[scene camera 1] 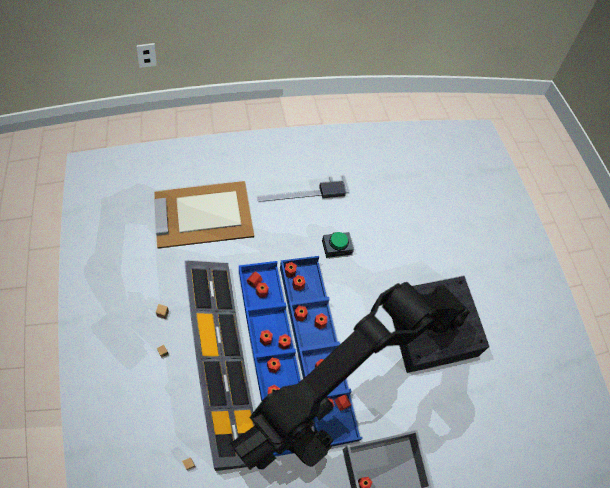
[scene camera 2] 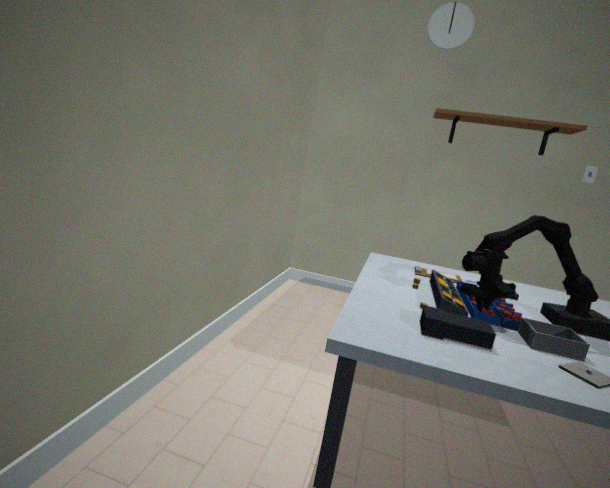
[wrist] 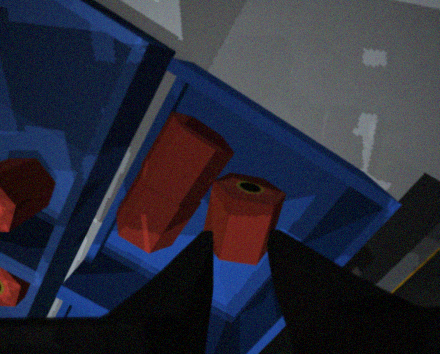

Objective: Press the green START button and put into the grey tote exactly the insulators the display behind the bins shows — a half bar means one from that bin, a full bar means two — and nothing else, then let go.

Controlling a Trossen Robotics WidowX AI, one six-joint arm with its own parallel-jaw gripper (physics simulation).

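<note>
My gripper (wrist: 240,241) is shut on an upright red insulator (wrist: 243,225) over a blue bin; in scene camera 1 the arm hides the fingers. More red, lying end to end or as one long piece, is beside it (wrist: 175,180). The green START button (scene camera 1: 339,240) is on its black base. The display (scene camera 1: 217,310) shows a full amber bar (scene camera 1: 207,333) at left in its second row and two half bars in its bottom row, the right one partly behind the arm. The grey tote (scene camera 1: 421,460) (scene camera 2: 554,347) holds a red insulator (scene camera 1: 365,482); its near part is cut off in scene camera 1.
Two columns of blue bins (scene camera 1: 260,308) hold other red insulators. A clipboard (scene camera 1: 208,211) and a caliper (scene camera 1: 332,189) lie at the back. Small tan blocks (scene camera 1: 161,310) lie left of the display. A long black box (scene camera 2: 456,329) stands near the display's end.
</note>
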